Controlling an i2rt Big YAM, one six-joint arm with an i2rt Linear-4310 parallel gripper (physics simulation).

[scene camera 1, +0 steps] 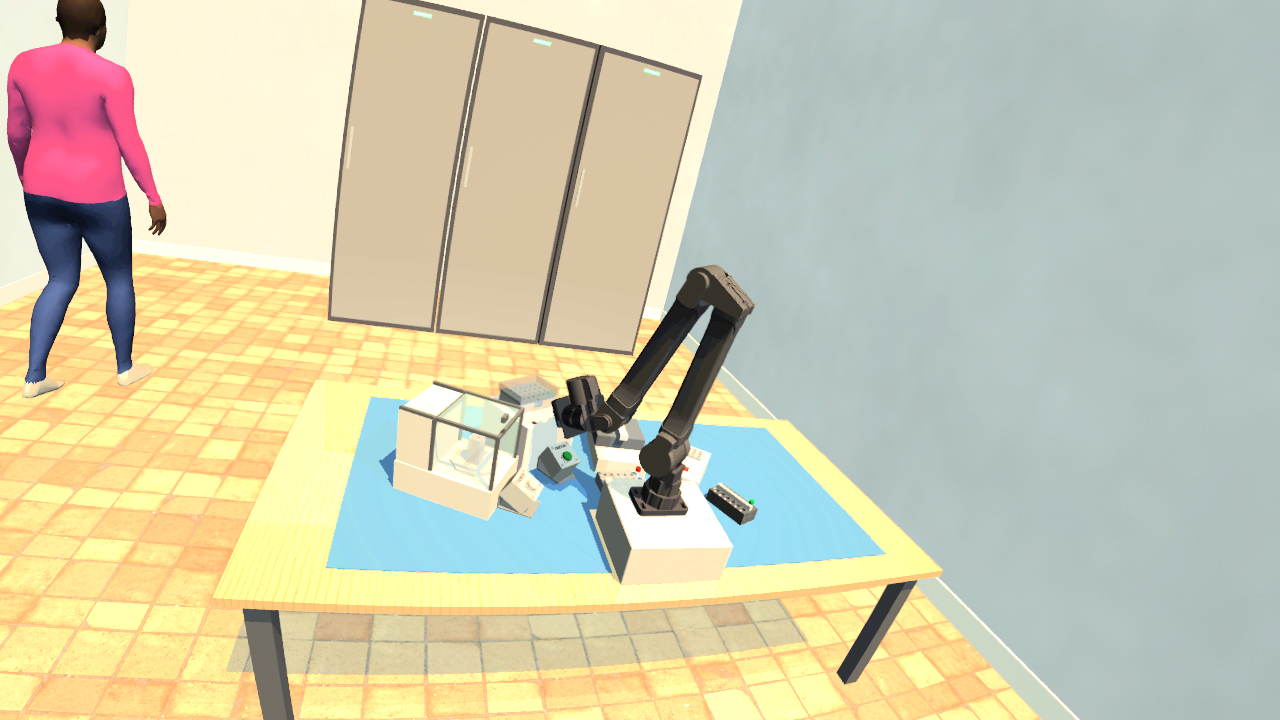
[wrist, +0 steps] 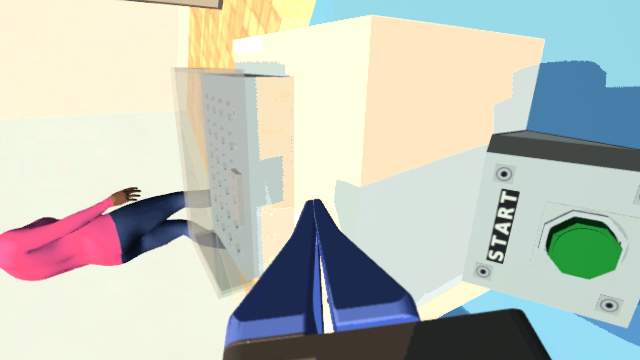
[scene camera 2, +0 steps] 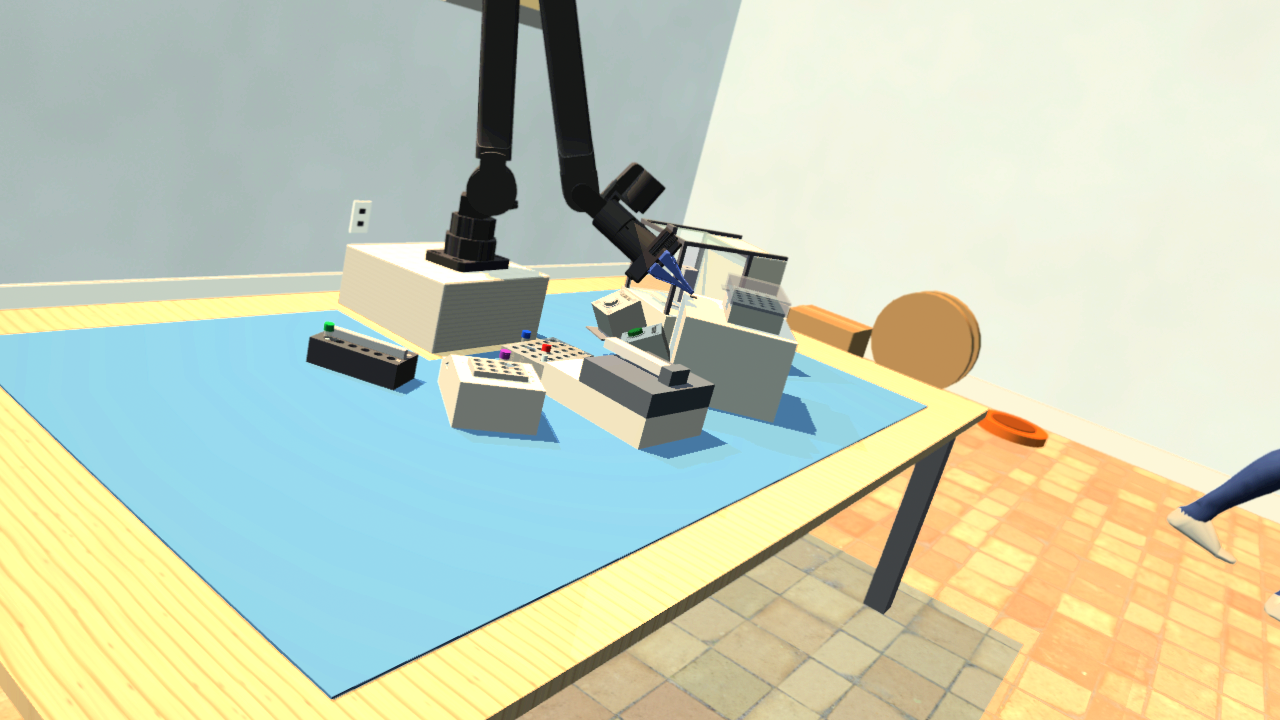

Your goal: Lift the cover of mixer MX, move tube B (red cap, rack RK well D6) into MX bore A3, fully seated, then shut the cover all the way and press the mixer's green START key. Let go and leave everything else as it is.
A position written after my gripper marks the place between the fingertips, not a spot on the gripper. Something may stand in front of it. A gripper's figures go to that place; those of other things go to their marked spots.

My gripper (scene camera 1: 555, 412): 147 cm from the lens. A glass-walled enclosure (scene camera 1: 457, 448): 126 cm from the lens. A mixer (scene camera 1: 539, 430) is 144 cm from the lens. The marked spots on the glass-walled enclosure and the mixer are 27 cm apart.
